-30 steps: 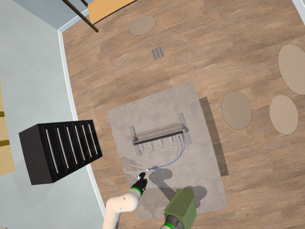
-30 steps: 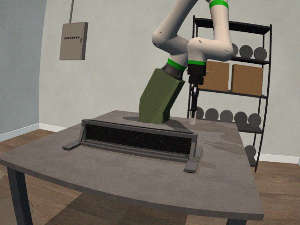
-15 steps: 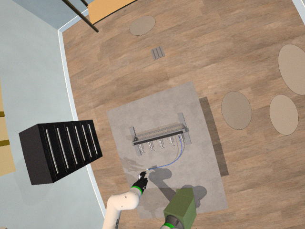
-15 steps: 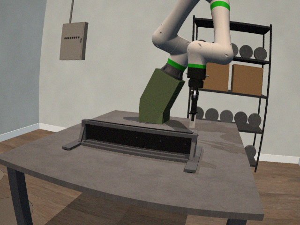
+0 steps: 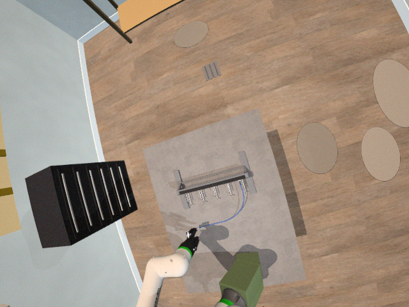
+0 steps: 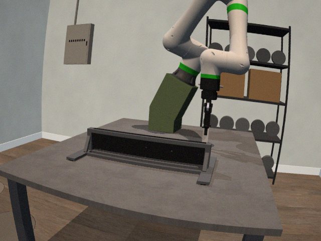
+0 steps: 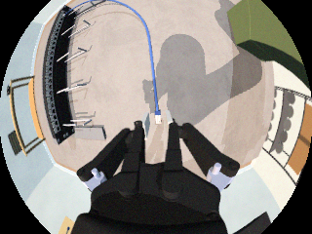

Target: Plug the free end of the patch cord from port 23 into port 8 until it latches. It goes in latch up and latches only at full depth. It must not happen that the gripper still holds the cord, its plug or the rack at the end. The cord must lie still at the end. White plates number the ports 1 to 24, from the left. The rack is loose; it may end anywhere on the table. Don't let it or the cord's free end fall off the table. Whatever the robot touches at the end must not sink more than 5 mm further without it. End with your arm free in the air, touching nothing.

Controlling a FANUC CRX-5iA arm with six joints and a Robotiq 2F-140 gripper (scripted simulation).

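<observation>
The plug is 1 cm to the left of my hand and 6 cm below it.
</observation>
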